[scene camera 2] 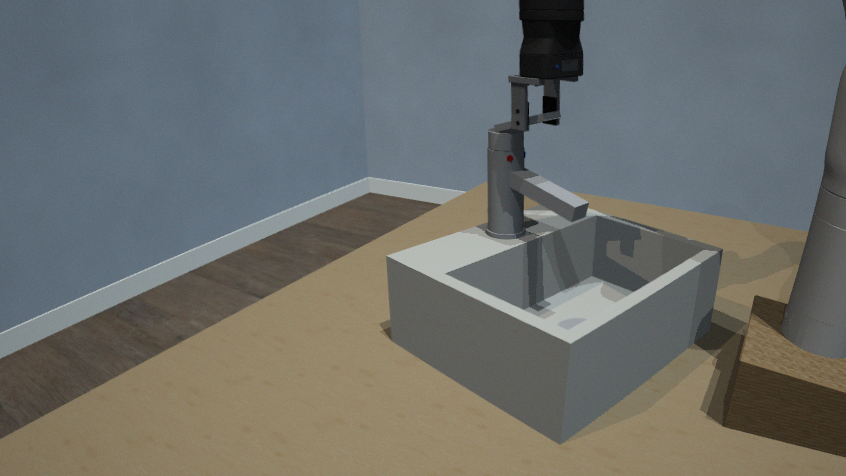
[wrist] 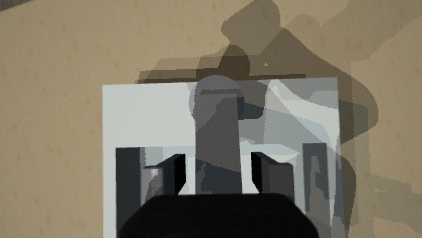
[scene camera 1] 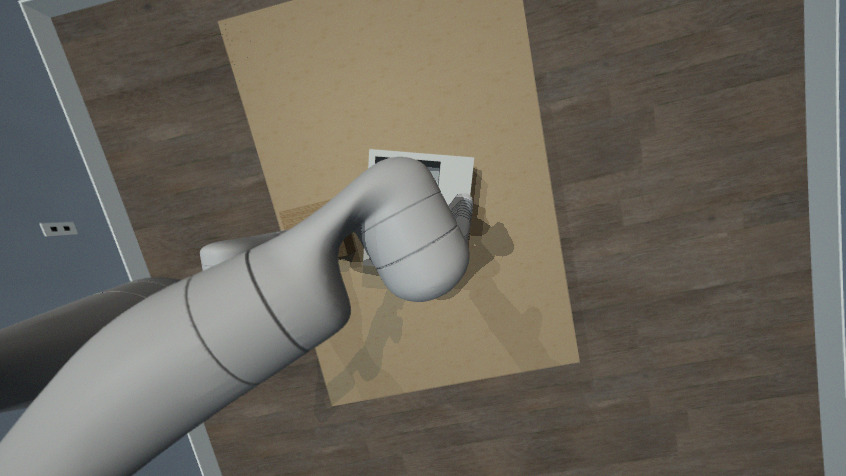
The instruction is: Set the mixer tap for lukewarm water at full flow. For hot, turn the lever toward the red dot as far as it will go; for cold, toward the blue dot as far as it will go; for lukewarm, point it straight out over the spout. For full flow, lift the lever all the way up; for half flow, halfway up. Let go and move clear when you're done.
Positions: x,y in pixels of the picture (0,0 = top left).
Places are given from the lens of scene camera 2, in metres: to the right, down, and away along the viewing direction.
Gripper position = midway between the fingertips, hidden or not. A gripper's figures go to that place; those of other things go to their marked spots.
my gripper (scene camera 2: pixel 535 126): 0.14, -0.14, 0.73
basin (scene camera 2: pixel 557 381): 0.13, 0.14, 0.57
grey mixer tap (scene camera 2: pixel 506 173): 0.10, -0.08, 0.77
The marked spots on the grey mixer tap and the basin are 0.30 m apart.
